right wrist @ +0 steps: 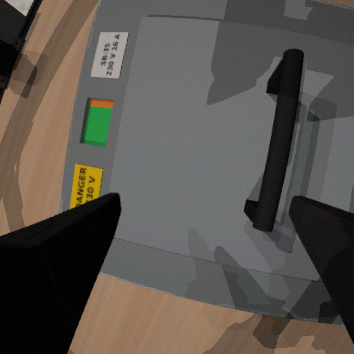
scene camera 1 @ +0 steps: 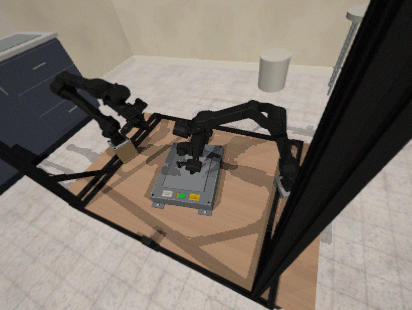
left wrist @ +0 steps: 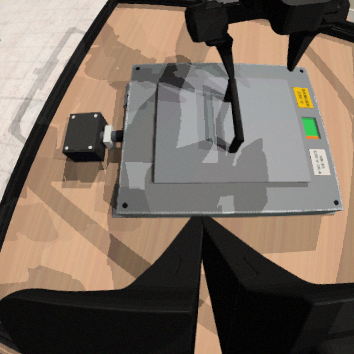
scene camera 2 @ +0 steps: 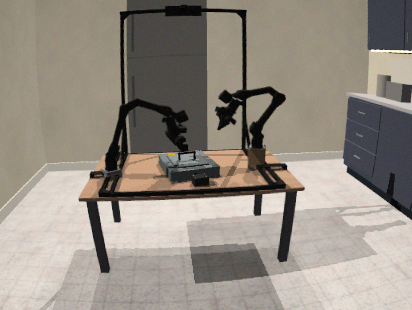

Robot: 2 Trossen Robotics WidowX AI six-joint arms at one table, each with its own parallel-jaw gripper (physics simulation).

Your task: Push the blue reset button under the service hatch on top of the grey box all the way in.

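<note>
The grey box lies on the table. Its service hatch lies flat on top and carries a black bar handle. The blue reset button does not show in any view. My right gripper is open over the hatch; in the right wrist view the handle appears between its fingers, nearer the picture's right finger, ungripped. My left gripper is shut and empty, high beside the box.
The box top has a green and orange window between a yellow label and a white label. A small black box adjoins one side. Black frame rails edge the table.
</note>
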